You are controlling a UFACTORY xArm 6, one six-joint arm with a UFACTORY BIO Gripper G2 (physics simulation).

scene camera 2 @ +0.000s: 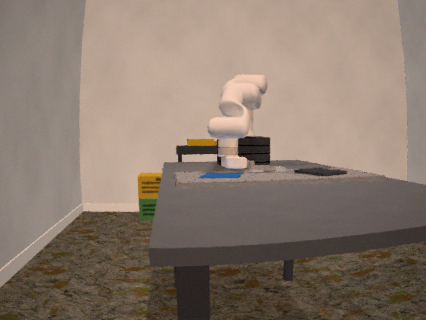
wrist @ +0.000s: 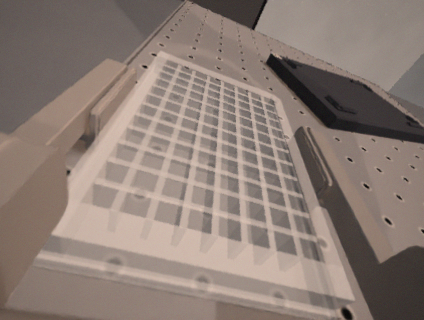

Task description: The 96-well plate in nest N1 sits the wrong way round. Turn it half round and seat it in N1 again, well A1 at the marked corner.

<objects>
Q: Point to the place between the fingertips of my gripper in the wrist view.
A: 218, 113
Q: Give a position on a clear 96-well plate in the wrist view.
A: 196, 186
</objects>
